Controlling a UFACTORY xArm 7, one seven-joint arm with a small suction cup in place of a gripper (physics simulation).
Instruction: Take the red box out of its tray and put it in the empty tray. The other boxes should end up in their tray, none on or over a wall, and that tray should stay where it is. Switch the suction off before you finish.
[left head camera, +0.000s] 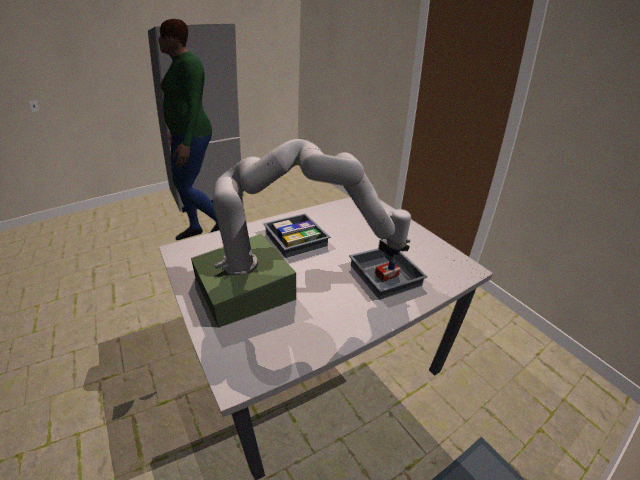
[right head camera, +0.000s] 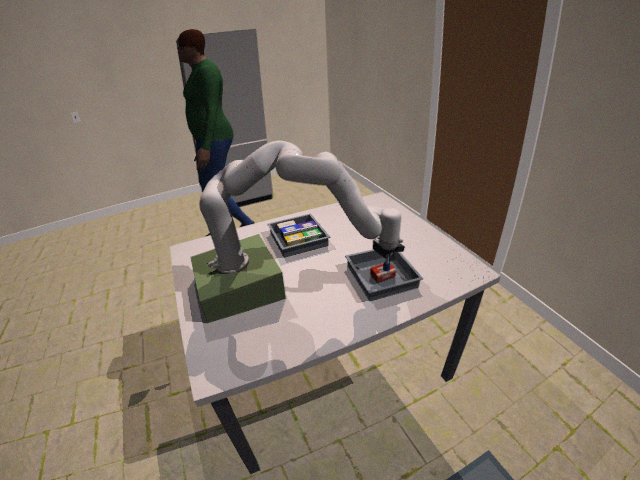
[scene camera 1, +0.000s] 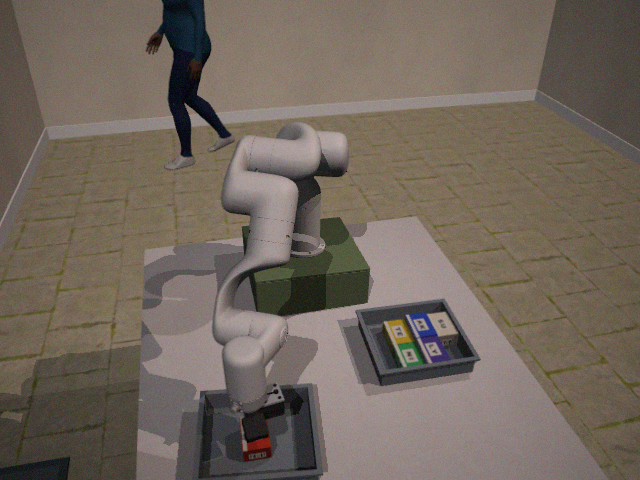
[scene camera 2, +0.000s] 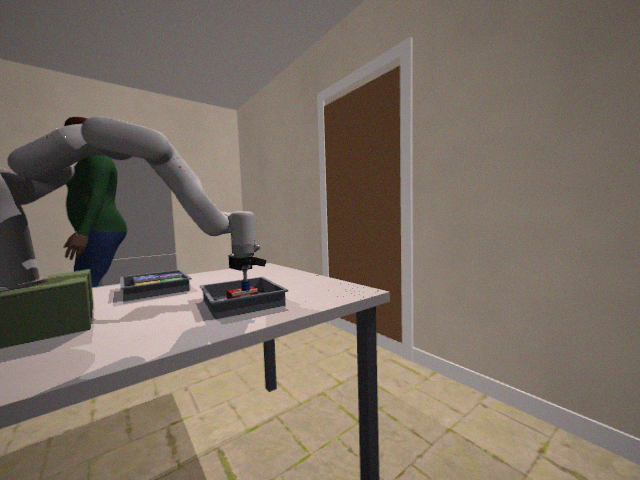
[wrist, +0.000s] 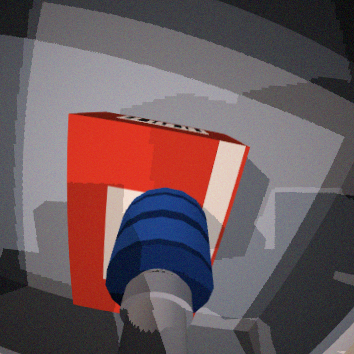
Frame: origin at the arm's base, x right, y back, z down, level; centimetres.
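Seen in the pictures: hand, its tool point: (left head camera: 390, 270) (right head camera: 386, 271) (scene camera 2: 246, 292) (wrist: 165, 211); arm's base, origin of its link: (left head camera: 240, 264) (right head camera: 233, 263) (scene camera 1: 302, 246) (scene camera 2: 15, 286).
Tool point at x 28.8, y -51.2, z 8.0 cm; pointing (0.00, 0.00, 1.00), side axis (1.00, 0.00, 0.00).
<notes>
Offsets run from my tool point to a thing's top centre. Level surfaces: height alone.
The red box @[dx -0.8, dy +0.8, dz -1.1 cm] (left head camera: 383, 273) (right head camera: 380, 274) (scene camera 1: 257, 448) (scene camera 2: 235, 293) (wrist: 110, 150) is down inside the right-hand tray @[dx -1.4, dy +0.7, dz -1.7 cm] (left head camera: 403, 285) (right head camera: 395, 290) (scene camera 1: 314, 431) (scene camera 2: 248, 307), below its rim and apart from its walls. Contact with the tray floor cannot be told. My gripper, a blue suction cup (left head camera: 391, 265) (right head camera: 386, 266) (scene camera 2: 245, 285) (wrist: 162, 225), is on the box's top face and holds it. The other tray @[dx -45.3, dy +14.8, dz -1.7 cm] (left head camera: 308, 249) (scene camera 1: 429, 374) holds yellow @[dx -42.6, dy +17.9, dz -0.4 cm] (scene camera 1: 397, 330), green @[dx -41.2, dy +9.5, dz -0.5 cm] (scene camera 1: 409, 354), blue @[dx -48.3, dy +17.0, dz -1.7 cm] (scene camera 1: 419, 324), purple @[dx -46.9, dy +8.6, dz -1.5 cm] (scene camera 1: 433, 350) and cream @[dx -53.9, dy +16.1, dz -1.0 cm] (scene camera 1: 440, 322) boxes within its walls.
Both trays stand on the pale table @[dz +3.3 cm] (left head camera: 330, 320) (scene camera 1: 372, 434). The green base block (left head camera: 258, 304) (scene camera 1: 341, 289) carries the arm at one end. A person in green (left head camera: 183, 98) (right head camera: 209, 103) is beyond the table; a person in blue (scene camera 1: 183, 31) is behind the arm.
</notes>
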